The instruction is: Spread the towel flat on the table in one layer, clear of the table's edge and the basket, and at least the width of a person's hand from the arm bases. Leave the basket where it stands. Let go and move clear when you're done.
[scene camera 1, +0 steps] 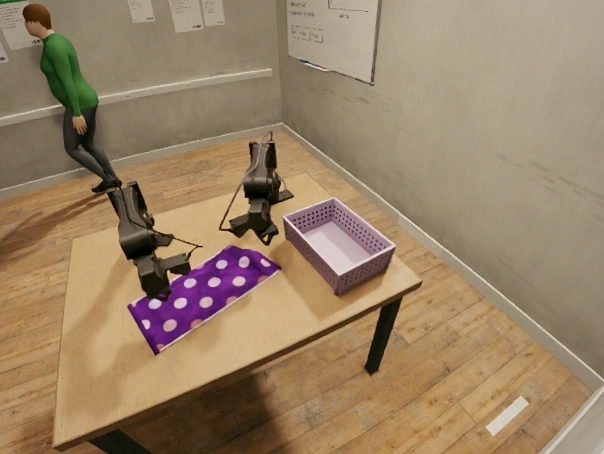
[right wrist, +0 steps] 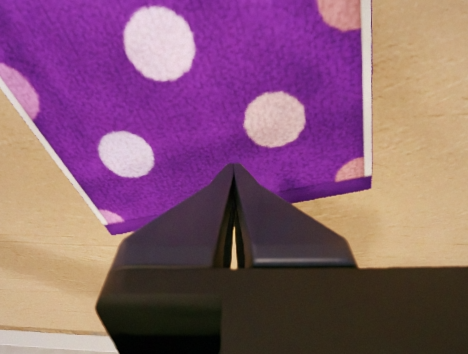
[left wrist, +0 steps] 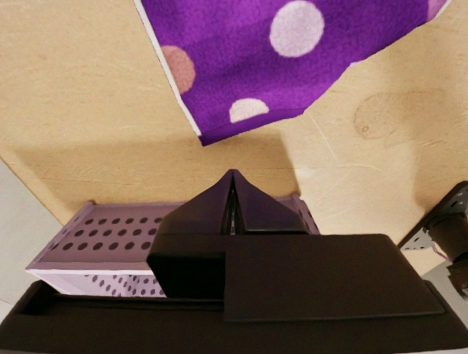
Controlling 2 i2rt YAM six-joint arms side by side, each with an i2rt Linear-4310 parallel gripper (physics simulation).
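The purple towel with pale and pink dots (scene camera 1: pixel 198 294) (left wrist: pixel 240 60) (right wrist: pixel 215 100) lies as a long strip on the table (scene camera 1: pixel 225 350) (left wrist: pixel 75 100) (right wrist: pixel 420 125). Its front edge is straight with a white hem; its back edge is uneven and bends inward near the basket end. Whether it lies in more than one layer is unclear. My left gripper (scene camera 1: pixel 267 243) (left wrist: pixel 233 176) is shut and empty, above the table just beyond the towel's basket-side end. My right gripper (scene camera 1: pixel 162 298) (right wrist: pixel 233 175) is shut and empty, above the towel's left end. Part of that end is hidden behind it.
The lilac basket (scene camera 1: pixel 311 251) (left wrist: pixel 120 257) stands upright and empty at the table's right side, apart from the towel. The table's front edge runs below the towel in the scene view. A person in green (scene camera 1: pixel 65 65) stands behind the table by the wall.
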